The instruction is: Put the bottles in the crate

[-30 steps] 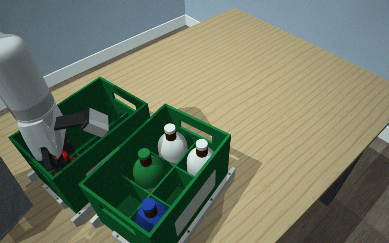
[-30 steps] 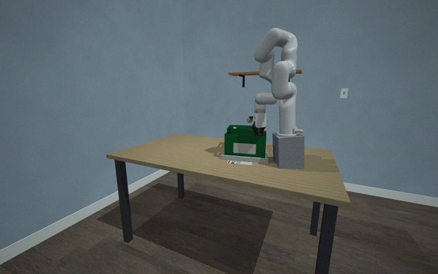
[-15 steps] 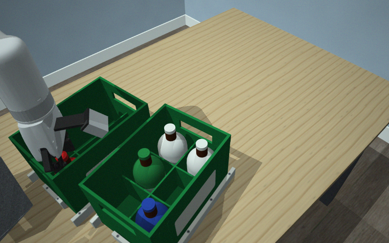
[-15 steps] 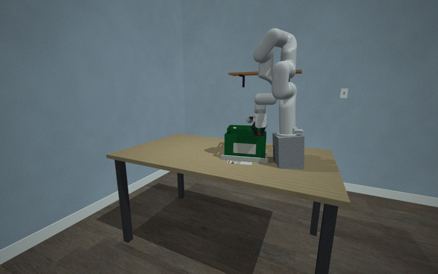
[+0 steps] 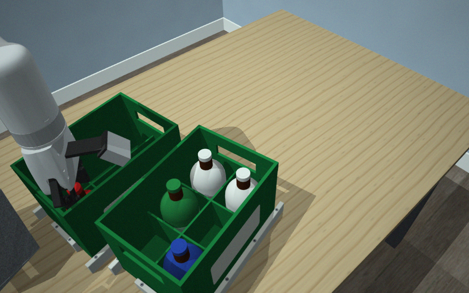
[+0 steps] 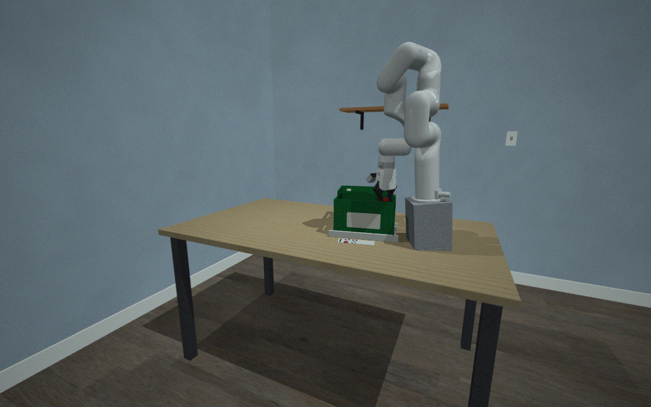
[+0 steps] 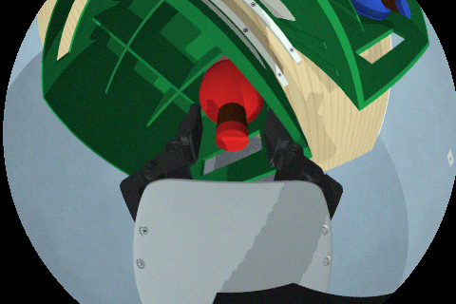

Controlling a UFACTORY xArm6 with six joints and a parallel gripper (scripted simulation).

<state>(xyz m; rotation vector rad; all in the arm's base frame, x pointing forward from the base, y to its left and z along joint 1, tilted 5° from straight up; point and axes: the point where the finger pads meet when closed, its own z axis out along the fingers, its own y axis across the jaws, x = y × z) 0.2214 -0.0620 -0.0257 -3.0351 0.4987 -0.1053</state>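
Now: hand 7 cm above the red-label bottle. Also, from my hand: blue bottle: 12 cm ahead, 20 cm to the right, 7 cm below; pick list: 3 cm ahead, 22 cm to the left, 15 cm below; green bottle: 16 cm ahead, 8 cm to the right, 7 cm below.
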